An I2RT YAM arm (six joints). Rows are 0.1 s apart.
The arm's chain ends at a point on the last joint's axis. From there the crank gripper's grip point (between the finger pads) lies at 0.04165 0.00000 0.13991 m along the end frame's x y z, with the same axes.
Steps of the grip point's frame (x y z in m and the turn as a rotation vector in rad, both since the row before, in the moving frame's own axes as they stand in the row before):
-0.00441, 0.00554, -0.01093, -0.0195, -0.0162, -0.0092
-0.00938, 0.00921, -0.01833, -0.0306, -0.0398, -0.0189
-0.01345, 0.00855, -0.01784, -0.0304, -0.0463, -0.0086
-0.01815, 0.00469, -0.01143, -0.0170, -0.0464, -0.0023
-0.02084, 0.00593, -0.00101, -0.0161, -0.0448, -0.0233
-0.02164, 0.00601, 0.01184, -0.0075, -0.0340, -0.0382
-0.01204, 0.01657, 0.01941, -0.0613, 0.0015, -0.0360
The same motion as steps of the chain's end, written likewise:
-0.00215, 0.00318, -0.01156, -0.0195, -0.0162, -0.0092
-0.00381, 0.00564, -0.01982, -0.0306, -0.0398, -0.0189
-0.00695, 0.00460, -0.01956, -0.0304, -0.0463, -0.0086
-0.01162, 0.00238, -0.01319, -0.0170, -0.0464, -0.0023
-0.01455, 0.00456, -0.00272, -0.0161, -0.0448, -0.0233
-0.01685, 0.00646, 0.01050, -0.0075, -0.0340, -0.0382
-0.01238, 0.00950, 0.01969, -0.0613, 0.0015, -0.0360

